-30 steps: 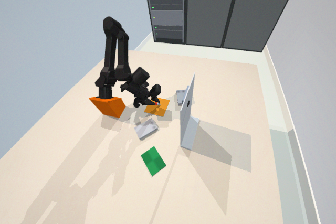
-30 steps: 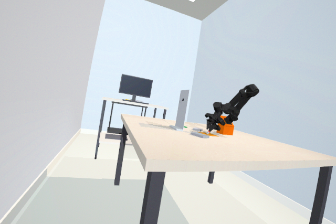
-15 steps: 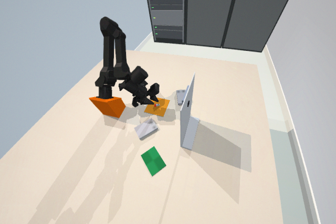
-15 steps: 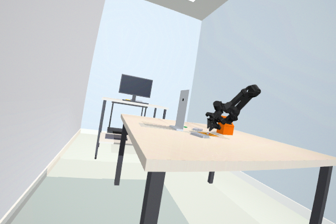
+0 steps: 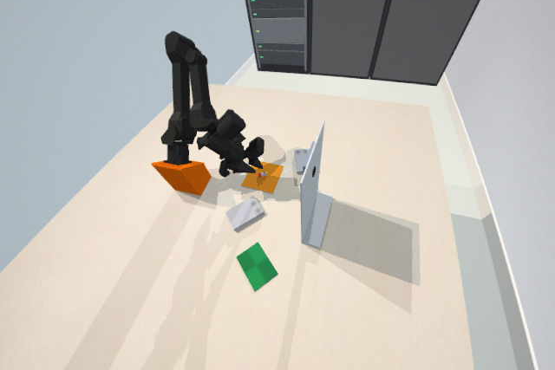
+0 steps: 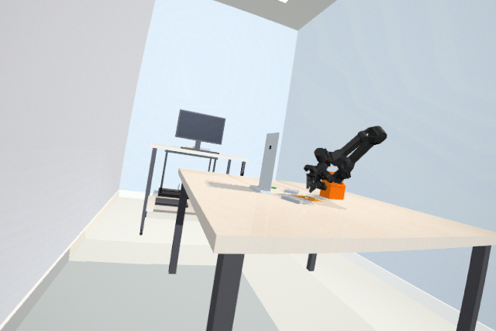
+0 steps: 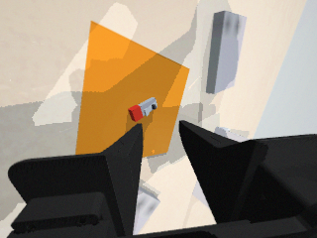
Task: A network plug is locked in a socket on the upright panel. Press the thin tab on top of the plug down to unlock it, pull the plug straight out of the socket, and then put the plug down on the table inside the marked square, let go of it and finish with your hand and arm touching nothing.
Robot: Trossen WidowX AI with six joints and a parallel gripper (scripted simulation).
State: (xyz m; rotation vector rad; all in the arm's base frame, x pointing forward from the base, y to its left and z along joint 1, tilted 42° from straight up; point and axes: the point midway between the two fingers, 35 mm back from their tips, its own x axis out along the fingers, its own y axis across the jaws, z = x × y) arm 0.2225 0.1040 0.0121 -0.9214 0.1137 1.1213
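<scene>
My gripper tip is now 3 cm above the network plug, 1 cm to the right of it and 1 cm short of it. The rest, counted from my gripper tip: upright panel 21 cm ahead, 10 cm to the right, 10 cm above; green square 28 cm to the right, 10 cm ahead, 4 cm below; orange marked square 4 cm below, 1 cm to the left, 1 cm ahead.
</scene>
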